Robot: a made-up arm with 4 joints.
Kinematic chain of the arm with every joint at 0, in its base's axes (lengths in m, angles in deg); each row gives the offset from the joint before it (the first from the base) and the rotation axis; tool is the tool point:
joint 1: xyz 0 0 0.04 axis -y
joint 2: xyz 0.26 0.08 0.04 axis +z
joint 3: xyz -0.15 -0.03 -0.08 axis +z
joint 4: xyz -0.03 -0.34 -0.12 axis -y
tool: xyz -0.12 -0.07 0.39
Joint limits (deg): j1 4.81..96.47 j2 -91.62..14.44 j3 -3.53..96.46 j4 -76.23..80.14
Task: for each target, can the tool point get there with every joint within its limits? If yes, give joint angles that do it. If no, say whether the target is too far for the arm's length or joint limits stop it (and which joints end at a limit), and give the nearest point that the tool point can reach.
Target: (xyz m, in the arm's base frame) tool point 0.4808 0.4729 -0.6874
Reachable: no: joint limits stop it (at a limit: joint 1, joint 3, joint 4) | nearest point 0.2583 0.3407 -0.3614 | short by 0.416 m
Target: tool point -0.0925 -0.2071 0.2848
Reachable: yes | joints 45.95 -73.17 79.98 -3.54
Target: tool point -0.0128 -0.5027 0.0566
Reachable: yes | joints 51.67 -2.98 36.52 46.67
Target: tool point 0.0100 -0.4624 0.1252
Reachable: yes | joints 25.08 -12.44 47.64 38.08
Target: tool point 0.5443 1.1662 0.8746
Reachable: no: too far | nearest point 0.2657 0.4126 0.4474 | short by 0.910 m
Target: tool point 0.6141 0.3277 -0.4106
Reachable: no: joint limits stop it (at a limit: joint 1, joint 3, joint 4) | nearest point 0.2598 0.3035 -0.3743 | short by 0.357 m
